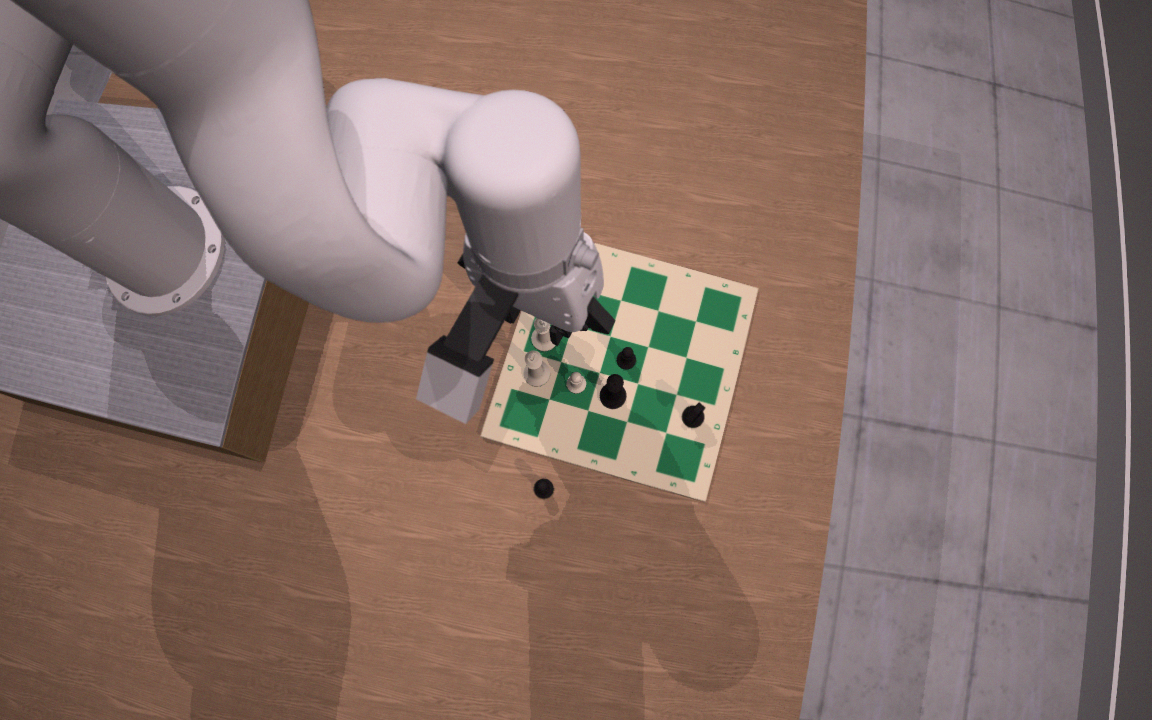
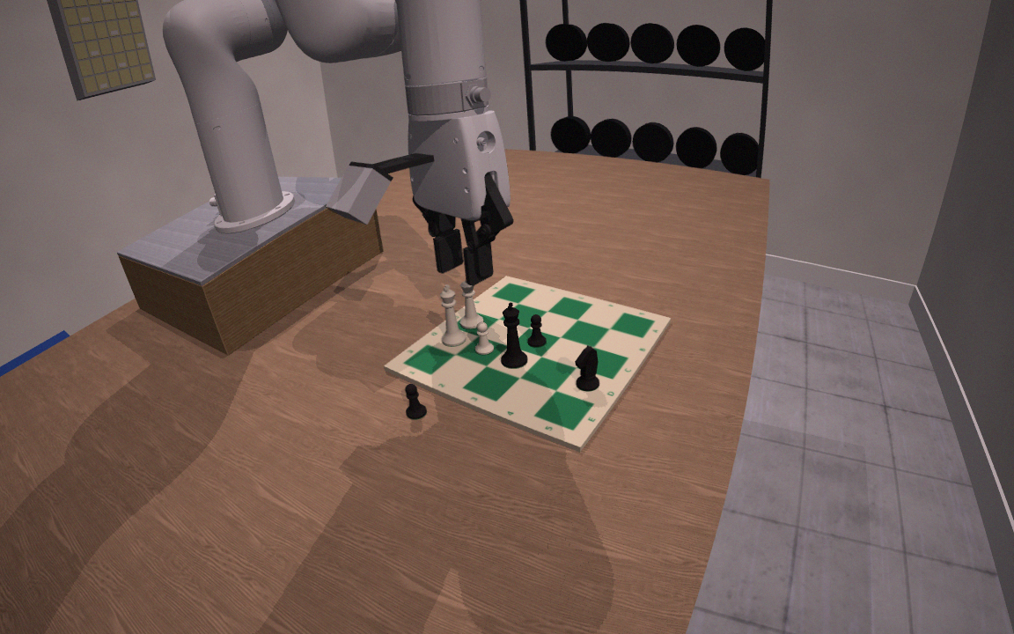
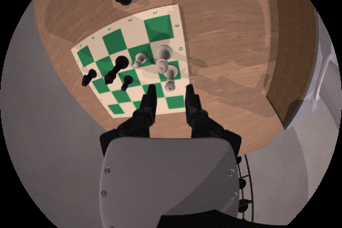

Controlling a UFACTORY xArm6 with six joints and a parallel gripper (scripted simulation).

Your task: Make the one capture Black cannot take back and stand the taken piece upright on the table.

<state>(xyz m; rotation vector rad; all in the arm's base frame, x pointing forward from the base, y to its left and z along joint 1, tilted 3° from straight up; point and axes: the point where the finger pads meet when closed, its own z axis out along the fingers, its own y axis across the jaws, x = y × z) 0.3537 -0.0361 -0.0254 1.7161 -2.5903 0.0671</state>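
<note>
My gripper is now 4 cm to the left of the white king and 5 cm above it. Also, from my hand: white pawn (3 cm ahead, 4 cm to the right, 7 cm below); cream chessboard (8 cm ahead, 2 cm to the right, 8 cm below); tall black piece (7 cm ahead, 5 cm to the right, 5 cm below).
</note>
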